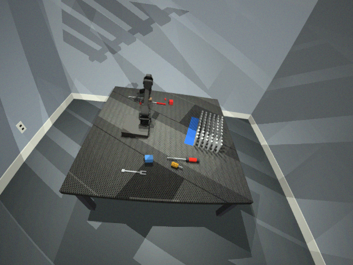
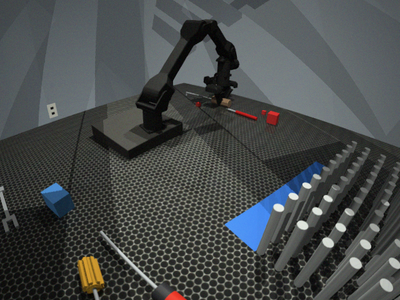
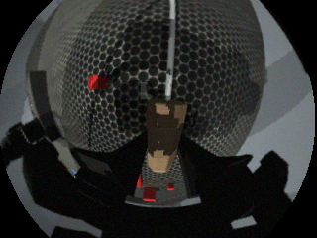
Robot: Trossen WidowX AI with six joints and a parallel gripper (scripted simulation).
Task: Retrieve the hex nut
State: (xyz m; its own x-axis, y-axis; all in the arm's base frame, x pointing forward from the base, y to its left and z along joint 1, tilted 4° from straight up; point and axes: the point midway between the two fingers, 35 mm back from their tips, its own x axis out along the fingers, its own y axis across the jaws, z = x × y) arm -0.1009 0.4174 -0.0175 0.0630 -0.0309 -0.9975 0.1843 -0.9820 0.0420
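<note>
Right now my gripper tip is 11 cm short of the red-handled tool and 2 cm to the left of it. The rest, counted from my gripper tip: blue taped strip: 54 cm ahead, 31 cm to the right; then hex nut: 70 cm ahead, 36 cm to the right; then blue cube: 25 cm ahead, 75 cm to the right, 1 cm above.
</note>
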